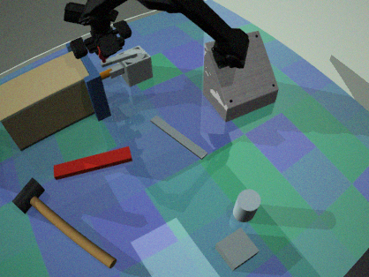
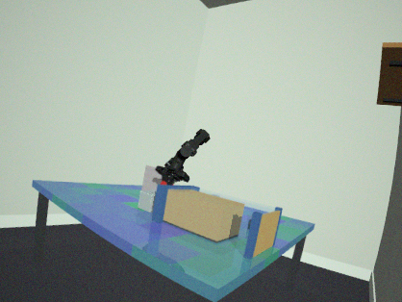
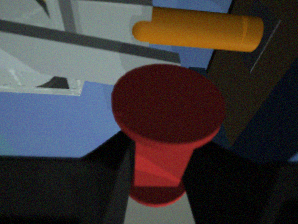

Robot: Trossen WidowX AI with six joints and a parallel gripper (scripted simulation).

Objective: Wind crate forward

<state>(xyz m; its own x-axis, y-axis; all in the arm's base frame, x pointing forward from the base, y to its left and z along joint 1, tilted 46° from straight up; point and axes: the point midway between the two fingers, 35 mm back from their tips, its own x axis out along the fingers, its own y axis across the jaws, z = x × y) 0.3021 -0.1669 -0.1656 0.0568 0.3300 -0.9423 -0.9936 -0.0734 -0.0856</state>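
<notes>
Right now the red knob is 20 mm to the left of my gripper tip. Also, from my gripper tip: crank handle: 40 mm behind, 20 mm to the left, 30 mm below; then red bar: 150 mm ahead, 310 mm to the left, 130 mm below; then grey winch: 120 mm behind, 10 mm to the left, 100 mm below.
</notes>
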